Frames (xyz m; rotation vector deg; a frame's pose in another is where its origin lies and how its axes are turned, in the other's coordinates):
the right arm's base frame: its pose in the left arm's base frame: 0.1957 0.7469 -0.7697 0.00 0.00 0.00
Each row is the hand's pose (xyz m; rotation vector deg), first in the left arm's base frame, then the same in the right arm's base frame.
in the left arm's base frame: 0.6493 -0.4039 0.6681 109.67 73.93 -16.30
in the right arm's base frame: 0.4536 -1.1508 1.4378 109.67 73.93 -16.30
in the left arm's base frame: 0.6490 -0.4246 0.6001 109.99 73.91 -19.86
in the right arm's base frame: 0.4533 -1.1715 1.3698 109.99 73.91 -19.86
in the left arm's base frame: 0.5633 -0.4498 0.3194 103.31 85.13 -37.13
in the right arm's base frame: 0.3676 -1.1967 1.0891 103.31 85.13 -37.13
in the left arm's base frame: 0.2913 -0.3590 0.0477 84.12 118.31 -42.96
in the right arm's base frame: 0.0956 -1.1059 0.8174 84.12 118.31 -42.96
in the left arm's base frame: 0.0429 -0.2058 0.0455 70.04 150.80 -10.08
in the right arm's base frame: -0.1528 -0.9527 0.8152 70.04 150.80 -10.08
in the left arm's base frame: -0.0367 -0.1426 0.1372 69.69 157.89 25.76
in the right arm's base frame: -0.2324 -0.8895 0.9069 69.69 157.89 25.76
